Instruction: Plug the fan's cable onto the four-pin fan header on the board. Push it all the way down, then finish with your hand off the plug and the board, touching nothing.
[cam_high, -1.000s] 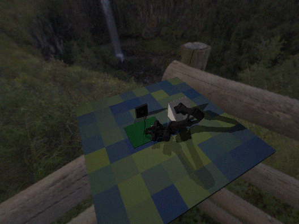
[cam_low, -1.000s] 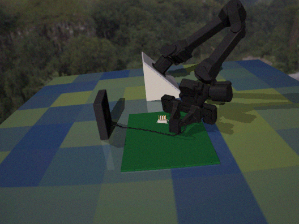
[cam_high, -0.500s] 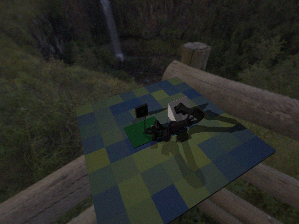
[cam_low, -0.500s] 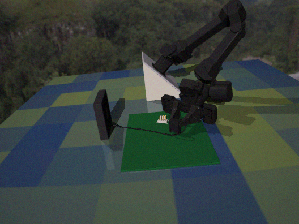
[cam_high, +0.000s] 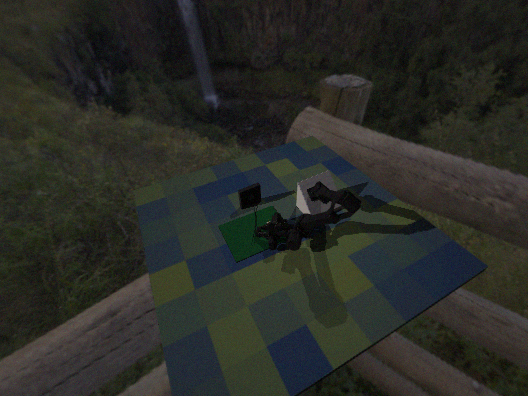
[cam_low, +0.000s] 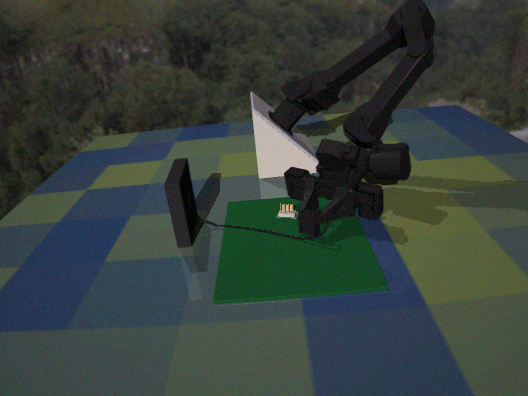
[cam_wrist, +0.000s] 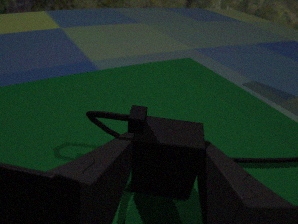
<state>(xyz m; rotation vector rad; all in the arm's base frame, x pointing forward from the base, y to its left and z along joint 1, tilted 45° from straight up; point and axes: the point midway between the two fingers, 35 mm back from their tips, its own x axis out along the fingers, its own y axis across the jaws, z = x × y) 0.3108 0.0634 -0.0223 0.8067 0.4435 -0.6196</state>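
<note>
My gripper tip is 1 cm above the black plug. The rest, counted from my gripper tip: white four-pin fan header: 8 cm behind, 3 cm to the right, 3 cm below; black fan: 7 cm behind, 21 cm to the right, 3 cm above; green board: 3 cm to the right, 5 cm below.
</note>
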